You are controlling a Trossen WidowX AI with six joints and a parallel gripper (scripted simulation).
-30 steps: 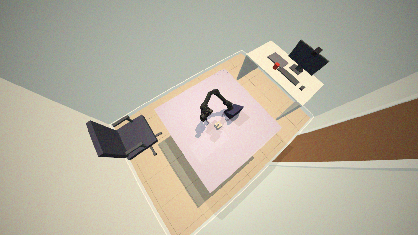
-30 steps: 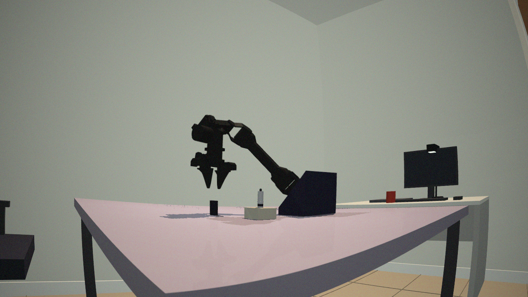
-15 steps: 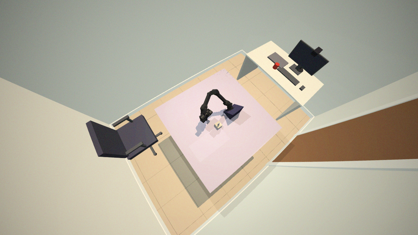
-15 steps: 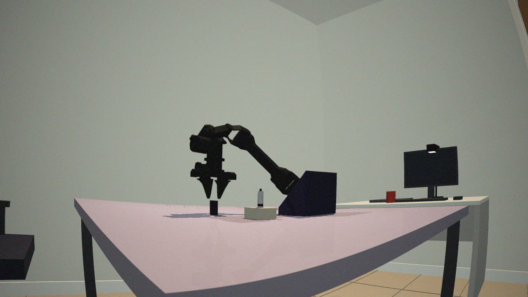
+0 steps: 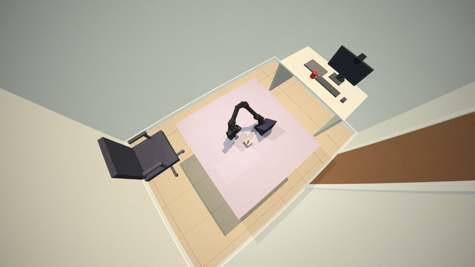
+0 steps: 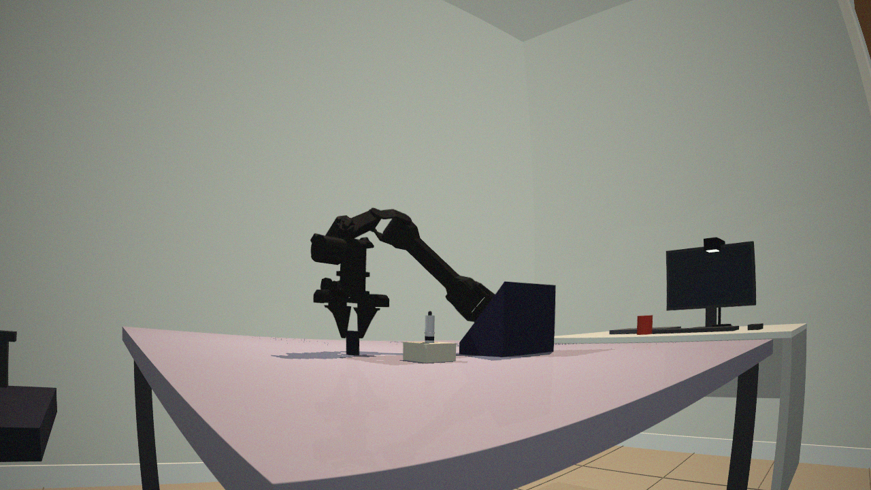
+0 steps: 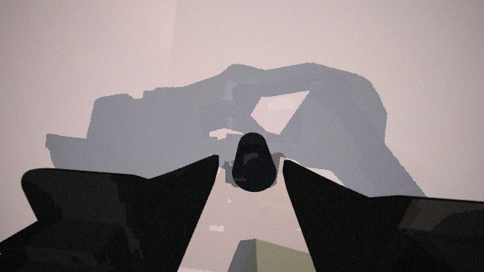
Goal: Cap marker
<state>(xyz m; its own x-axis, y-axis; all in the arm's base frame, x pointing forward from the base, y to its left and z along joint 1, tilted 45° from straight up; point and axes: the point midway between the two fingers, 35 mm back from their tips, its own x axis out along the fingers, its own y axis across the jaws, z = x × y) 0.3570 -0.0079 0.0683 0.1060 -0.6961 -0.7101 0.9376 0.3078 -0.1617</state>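
My gripper tip is 10 mm above the dark marker cap. Round my gripper tip: marker 150 mm to the left, 100 mm behind, 40 mm above; then cream holder block 150 mm to the left, 100 mm behind, 20 mm below.
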